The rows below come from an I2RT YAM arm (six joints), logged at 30 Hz.
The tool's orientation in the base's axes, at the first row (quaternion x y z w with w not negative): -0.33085 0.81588 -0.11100 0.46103
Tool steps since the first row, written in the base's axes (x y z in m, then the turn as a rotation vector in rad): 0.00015 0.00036 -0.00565 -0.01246 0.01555 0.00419; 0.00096 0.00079 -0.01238 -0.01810 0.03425 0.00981; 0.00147 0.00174 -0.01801 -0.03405 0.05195 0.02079; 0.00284 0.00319 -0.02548 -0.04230 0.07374 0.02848; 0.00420 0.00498 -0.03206 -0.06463 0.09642 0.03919; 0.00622 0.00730 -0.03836 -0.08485 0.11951 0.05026; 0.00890 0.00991 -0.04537 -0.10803 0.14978 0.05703; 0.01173 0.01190 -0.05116 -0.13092 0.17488 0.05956; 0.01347 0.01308 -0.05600 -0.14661 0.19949 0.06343; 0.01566 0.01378 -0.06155 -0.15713 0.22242 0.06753; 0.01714 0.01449 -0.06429 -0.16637 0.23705 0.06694
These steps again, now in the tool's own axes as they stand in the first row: 0.00355 0.00295 0.00328 -0.00840 0.01518 -0.01067; 0.00756 0.00620 0.00770 -0.02221 0.02906 -0.01610; 0.01059 0.00943 0.01134 -0.03536 0.04409 -0.03312; 0.01424 0.01356 0.01676 -0.05163 0.06044 -0.04146; 0.01707 0.01752 0.02173 -0.06552 0.08216 -0.06298; 0.01914 0.02145 0.02715 -0.08067 0.10309 -0.08291; 0.02127 0.02566 0.03354 -0.09645 0.13284 -0.10202; 0.02291 0.02874 0.03931 -0.10614 0.16061 -0.11921; 0.02482 0.03123 0.04356 -0.11899 0.18421 -0.13124; 0.02736 0.03350 0.04851 -0.13275 0.20416 -0.13934; 0.02824 0.03472 0.05133 -0.13846 0.21956 -0.14483
